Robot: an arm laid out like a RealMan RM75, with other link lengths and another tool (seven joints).
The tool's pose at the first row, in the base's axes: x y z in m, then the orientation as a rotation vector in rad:
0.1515, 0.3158, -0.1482, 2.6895, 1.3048, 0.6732
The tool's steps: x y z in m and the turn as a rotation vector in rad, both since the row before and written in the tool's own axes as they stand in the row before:
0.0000, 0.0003, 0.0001, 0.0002, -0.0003, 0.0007
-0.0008, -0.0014, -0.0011, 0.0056, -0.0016, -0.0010
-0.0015, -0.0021, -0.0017, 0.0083, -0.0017, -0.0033
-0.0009, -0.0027, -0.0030, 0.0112, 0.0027, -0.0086
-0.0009, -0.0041, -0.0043, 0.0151, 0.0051, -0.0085
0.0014, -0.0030, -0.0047, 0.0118, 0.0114, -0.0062
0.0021, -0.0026, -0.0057, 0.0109, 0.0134, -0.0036
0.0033, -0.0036, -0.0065, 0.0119, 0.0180, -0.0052
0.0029, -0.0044, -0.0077, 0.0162, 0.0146, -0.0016
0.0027, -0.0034, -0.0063, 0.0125, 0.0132, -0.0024
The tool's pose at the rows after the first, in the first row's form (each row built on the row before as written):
0.1518, 0.3156, -0.1482, 2.6902, 1.3040, 0.6727
0.1499, 0.3157, -0.1478, 2.6937, 1.3087, 0.6677
0.1468, 0.3157, -0.1473, 2.6974, 1.3182, 0.6610
0.1431, 0.3163, -0.1456, 2.6990, 1.3374, 0.6587
0.1378, 0.3176, -0.1430, 2.7036, 1.3598, 0.6579
0.1344, 0.3198, -0.1389, 2.7078, 1.3784, 0.6680
0.1313, 0.3221, -0.1335, 2.7135, 1.3936, 0.6817
0.1277, 0.3257, -0.1271, -2.7163, -1.4114, -0.7010
0.1227, 0.3290, -0.1199, -2.6926, -1.4101, -0.7048
0.1190, 0.3317, -0.1138, -2.6723, -1.4103, -0.7101

